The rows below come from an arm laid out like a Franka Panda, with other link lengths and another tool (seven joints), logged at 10 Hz.
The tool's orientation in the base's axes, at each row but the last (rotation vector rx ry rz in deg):
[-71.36 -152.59 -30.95]
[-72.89 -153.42 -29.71]
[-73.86 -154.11 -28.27]
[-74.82 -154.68 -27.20]
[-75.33 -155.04 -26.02]
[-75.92 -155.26 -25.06]
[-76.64 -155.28 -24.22]
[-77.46 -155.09 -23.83]
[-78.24 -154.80 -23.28]
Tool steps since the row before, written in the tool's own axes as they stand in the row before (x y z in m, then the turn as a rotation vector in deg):
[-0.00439 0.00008 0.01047 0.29 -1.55 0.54]
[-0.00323 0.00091 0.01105 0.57 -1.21 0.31]
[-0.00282 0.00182 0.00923 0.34 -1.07 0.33]
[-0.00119 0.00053 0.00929 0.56 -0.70 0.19]
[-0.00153 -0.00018 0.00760 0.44 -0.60 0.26]
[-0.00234 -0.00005 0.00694 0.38 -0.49 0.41]
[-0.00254 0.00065 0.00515 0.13 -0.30 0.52]
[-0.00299 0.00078 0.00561 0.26 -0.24 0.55]
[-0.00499 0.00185 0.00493 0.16 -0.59 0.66]
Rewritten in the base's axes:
[0.00304 0.00094 -0.01090 -1.37 -0.50 -0.81]
[0.00306 0.00217 -0.01092 -1.29 -0.18 -0.44]
[0.00350 0.00212 -0.00893 -1.03 -0.26 -0.48]
[0.00153 0.00242 -0.00893 -0.89 0.07 -0.21]
[0.00112 0.00108 -0.00760 -0.73 0.06 -0.29]
[0.00170 0.00025 -0.00712 -0.60 0.12 -0.42]
[0.00228 -0.00010 -0.00531 -0.29 0.07 -0.53]
[0.00267 -0.00029 -0.00581 -0.32 0.22 -0.52]
[0.00467 -0.00148 -0.00535 -0.54 -0.03 -0.72]

